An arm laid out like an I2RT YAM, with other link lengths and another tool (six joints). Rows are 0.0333 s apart.
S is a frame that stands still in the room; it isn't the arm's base.
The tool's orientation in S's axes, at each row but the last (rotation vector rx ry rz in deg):
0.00 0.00 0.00
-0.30 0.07 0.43
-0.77 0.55 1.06
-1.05 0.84 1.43
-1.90 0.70 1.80
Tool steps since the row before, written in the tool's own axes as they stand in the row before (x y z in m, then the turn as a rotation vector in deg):
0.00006 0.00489 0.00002 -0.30 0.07 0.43
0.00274 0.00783 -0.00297 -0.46 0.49 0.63
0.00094 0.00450 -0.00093 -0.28 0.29 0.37
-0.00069 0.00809 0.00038 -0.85 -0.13 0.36
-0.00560 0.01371 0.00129 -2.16 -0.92 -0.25
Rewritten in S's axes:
0.00006 0.00489 0.00002 -0.30 0.07 0.43
0.00268 0.00783 -0.00301 -0.46 0.49 0.63
0.00085 0.00450 -0.00100 -0.28 0.29 0.37
-0.00089 0.00808 0.00024 -0.84 -0.14 0.37
-0.00602 0.01356 0.00091 -2.13 -0.99 -0.19

